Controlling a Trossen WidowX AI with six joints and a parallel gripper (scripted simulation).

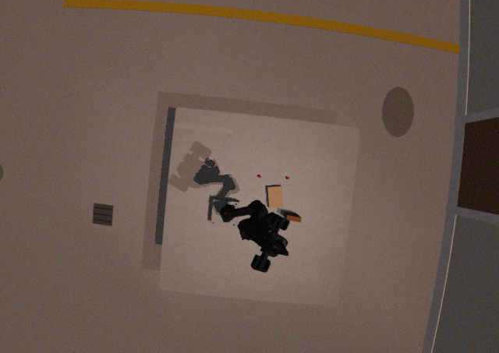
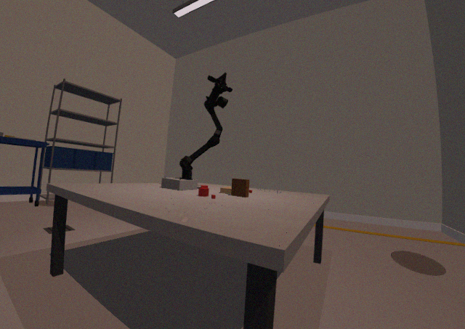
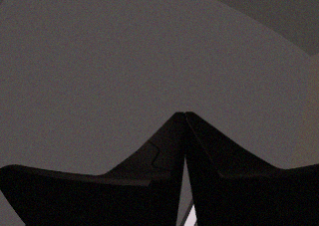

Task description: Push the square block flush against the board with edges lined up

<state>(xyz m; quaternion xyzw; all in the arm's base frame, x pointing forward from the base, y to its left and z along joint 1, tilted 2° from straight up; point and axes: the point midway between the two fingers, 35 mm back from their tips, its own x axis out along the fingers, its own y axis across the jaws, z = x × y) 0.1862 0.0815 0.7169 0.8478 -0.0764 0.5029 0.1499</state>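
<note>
Right now my gripper tip is 76 cm above the square block, 20 cm short of it and 5 cm to the left of it. Round my gripper tip: board 79 cm below, 6 cm to the left, 6 cm ahead.
</note>
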